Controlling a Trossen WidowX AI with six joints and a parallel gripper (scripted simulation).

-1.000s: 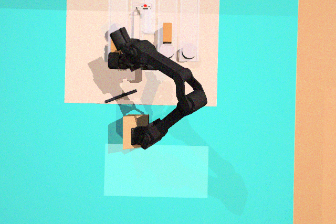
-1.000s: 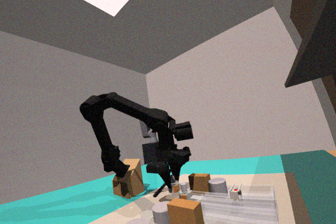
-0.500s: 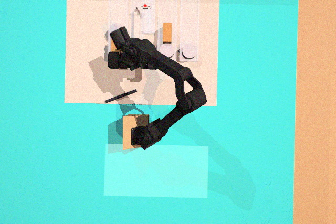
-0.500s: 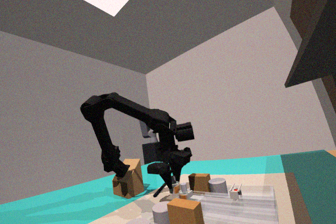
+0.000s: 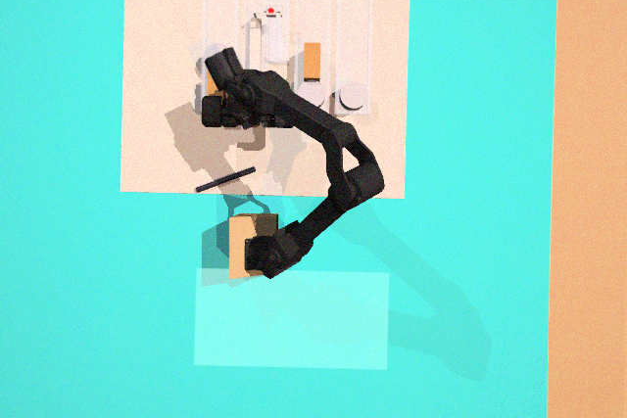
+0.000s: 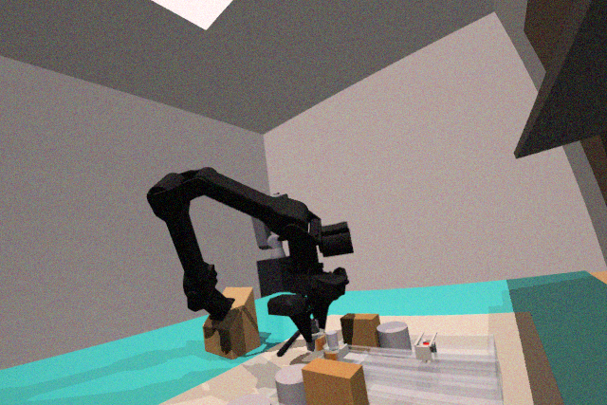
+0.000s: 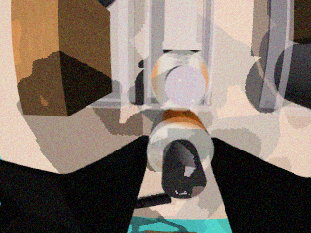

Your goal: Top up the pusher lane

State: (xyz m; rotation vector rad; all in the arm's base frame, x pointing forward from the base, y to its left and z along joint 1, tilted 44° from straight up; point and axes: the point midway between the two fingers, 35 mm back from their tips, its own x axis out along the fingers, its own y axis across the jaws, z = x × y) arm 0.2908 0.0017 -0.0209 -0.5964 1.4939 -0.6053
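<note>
Now: gripper tip 190 mm short of the sprung lane, 30 mm to the left of it and 30 mm above it. From my gripper tip the other things lie so: red mark 220 mm ahead, 40 mm to the right, 20 mm above; then black pen 140 mm behind, 60 mm to the left, 50 mm below.
</note>
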